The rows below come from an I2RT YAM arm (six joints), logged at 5 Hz.
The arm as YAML. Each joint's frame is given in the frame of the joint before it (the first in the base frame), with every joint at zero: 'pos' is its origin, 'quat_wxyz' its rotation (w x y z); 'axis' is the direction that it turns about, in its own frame. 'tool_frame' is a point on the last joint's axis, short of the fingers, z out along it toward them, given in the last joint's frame.
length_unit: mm
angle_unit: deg
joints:
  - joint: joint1
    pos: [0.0, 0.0, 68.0]
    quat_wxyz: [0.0, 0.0, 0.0, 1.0]
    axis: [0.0, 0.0, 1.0]
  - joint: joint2
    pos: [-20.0, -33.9, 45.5]
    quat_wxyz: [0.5, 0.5, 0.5, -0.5]
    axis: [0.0, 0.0, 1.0]
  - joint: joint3
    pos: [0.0, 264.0, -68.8]
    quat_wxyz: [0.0, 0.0, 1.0, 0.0]
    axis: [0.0, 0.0, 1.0]
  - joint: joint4
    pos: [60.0, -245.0, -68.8]
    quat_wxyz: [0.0, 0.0, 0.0, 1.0]
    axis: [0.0, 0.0, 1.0]
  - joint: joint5
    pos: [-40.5, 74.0, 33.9]
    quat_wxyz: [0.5, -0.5, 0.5, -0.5]
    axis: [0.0, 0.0, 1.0]
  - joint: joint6
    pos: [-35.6, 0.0, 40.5]
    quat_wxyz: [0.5, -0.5, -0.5, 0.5]
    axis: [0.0, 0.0, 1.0]
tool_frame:
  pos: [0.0, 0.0, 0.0]
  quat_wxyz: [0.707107, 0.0, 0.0, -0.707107]
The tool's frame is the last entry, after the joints.
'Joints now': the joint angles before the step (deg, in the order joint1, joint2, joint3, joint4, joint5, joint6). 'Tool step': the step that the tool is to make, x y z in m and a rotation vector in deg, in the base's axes. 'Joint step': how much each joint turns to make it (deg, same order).
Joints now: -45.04, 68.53, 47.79, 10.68, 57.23, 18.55
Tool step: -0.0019, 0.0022, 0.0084, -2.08, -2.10, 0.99
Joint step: -0.03, -1.11, 0.10, 1.95, -1.01, -0.24
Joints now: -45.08, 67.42, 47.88, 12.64, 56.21, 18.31
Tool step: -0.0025, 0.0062, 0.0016, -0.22, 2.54, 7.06
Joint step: 0.01, -2.41, -1.66, 1.14, -6.81, -4.42
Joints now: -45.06, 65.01, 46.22, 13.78, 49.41, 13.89
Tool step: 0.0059, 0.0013, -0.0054, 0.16, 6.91, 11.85
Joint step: -0.01, -0.28, -1.49, 1.71, -11.44, -7.93
